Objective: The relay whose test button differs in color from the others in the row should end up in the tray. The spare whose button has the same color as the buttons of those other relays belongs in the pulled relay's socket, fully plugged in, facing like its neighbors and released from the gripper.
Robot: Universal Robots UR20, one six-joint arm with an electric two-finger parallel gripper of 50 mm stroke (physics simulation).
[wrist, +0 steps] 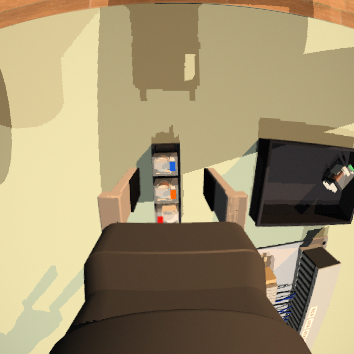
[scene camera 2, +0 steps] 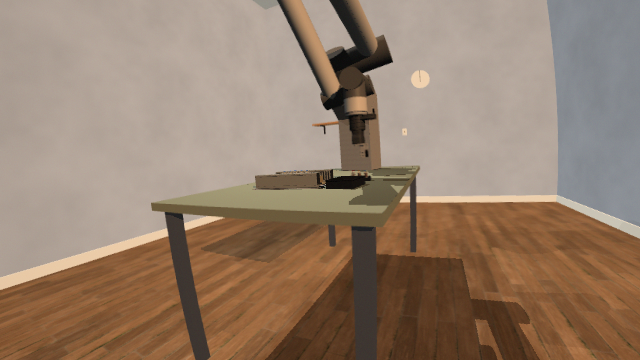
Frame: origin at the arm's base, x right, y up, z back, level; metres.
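Where they show: gripper, fingertip midpoint: (wrist: pixel 171 180) (scene camera 2: pixel 364 157).
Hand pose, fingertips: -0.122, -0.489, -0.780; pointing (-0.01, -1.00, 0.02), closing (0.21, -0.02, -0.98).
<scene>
After its pixels a point has its place, as x, y, z.
My gripper (scene camera 2: pixel 358 144) (wrist: pixel 171 180) @(-0.122, -0.489, -0.780) is open and empty, pointing down above the narrow black holder (wrist: pixel 180 186) @(-0.085, -0.587, -0.782) of spare relays. Three spares stand in it in the wrist view: one with a blue button (wrist: pixel 165 164) @(-0.123, -0.553, -0.774) at the top, one with an orange button (wrist: pixel 165 190) @(-0.095, -0.553, -0.767) in the middle, one with a red button (wrist: pixel 167 213) @(-0.067, -0.553, -0.763) at the bottom, partly hidden by the gripper body. A relay with a green button (wrist: pixel 341 175) @(-0.058, -0.570, -1.008) lies tilted in the black tray (wrist: pixel 258 182) @(-0.070, -0.582, -0.884) (scene camera 2: pixel 345 183) @(-0.060, -0.578, -1.047). The row of relays and the open socket are not visible here.
A cabinet panel with slotted duct (wrist: pixel 320 280) @(0.086, -0.537, -0.958) (scene camera 2: pixel 287 181) @(0.199, -0.568, -0.977) and blue wires stands on the table (scene camera 2: pixel 270 202) @(0.139, -0.600, -1.293) below the tray in the wrist view, partly hidden by the gripper body. The tray's raised walls stand right of the gripper.
</scene>
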